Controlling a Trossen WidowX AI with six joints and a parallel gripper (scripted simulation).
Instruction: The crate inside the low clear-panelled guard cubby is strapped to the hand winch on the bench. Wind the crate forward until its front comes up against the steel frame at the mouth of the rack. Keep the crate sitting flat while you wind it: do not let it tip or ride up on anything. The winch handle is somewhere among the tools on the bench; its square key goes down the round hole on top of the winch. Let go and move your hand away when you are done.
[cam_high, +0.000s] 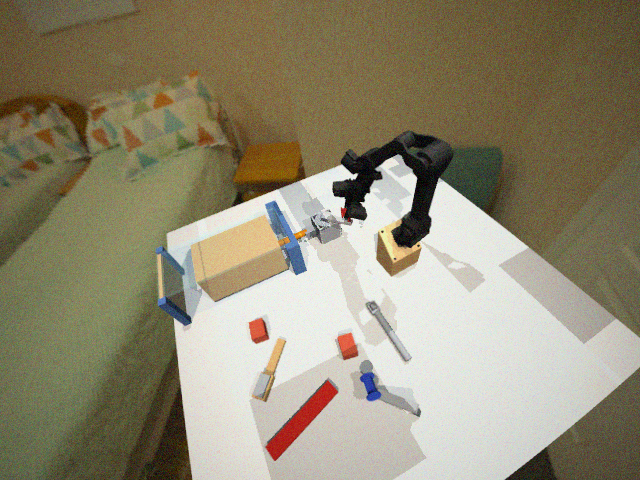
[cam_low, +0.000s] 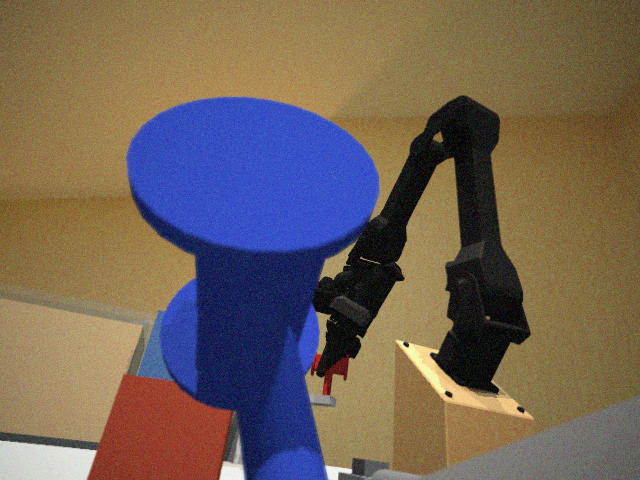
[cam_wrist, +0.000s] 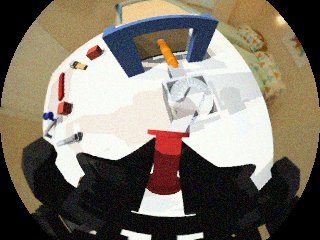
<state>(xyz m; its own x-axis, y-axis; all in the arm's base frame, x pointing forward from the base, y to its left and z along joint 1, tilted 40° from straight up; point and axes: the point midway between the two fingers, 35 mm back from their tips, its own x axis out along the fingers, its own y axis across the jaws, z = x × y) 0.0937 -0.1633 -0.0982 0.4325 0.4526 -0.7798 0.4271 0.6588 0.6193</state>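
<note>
My gripper tip is now 3 cm above the grey crank arm, 2 cm to the left of it and 1 cm short of it. From my gripper tip the other things lie so: grey winch: 10 cm below, 8 cm to the right, 4 cm ahead; winch drum: 10 cm below, 7 cm to the right, 5 cm ahead; red grip: 1 cm to the left, 1 cm behind.
</note>
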